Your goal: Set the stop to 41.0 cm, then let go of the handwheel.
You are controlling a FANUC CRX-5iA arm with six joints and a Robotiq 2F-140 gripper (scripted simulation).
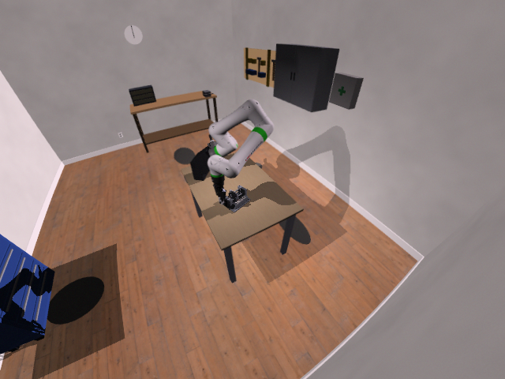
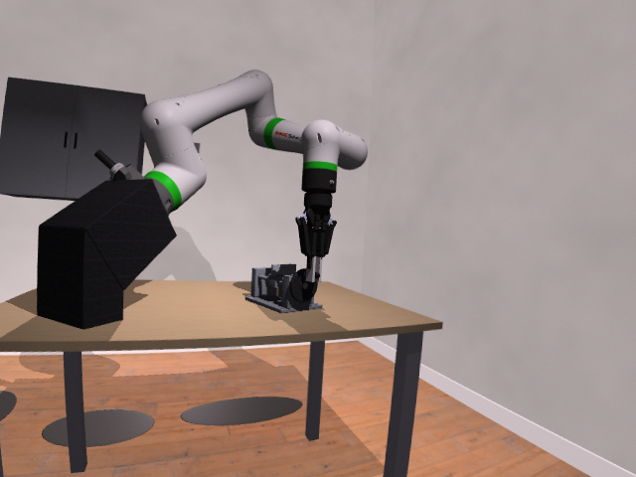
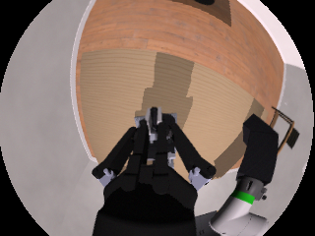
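Now: hand 40 mm past the grey stop, 130 mm to the right of it and 30 mm above it. The rest, counted from my hand: black handwheel (10 mm behind, 20 mm to the left, 20 mm below).
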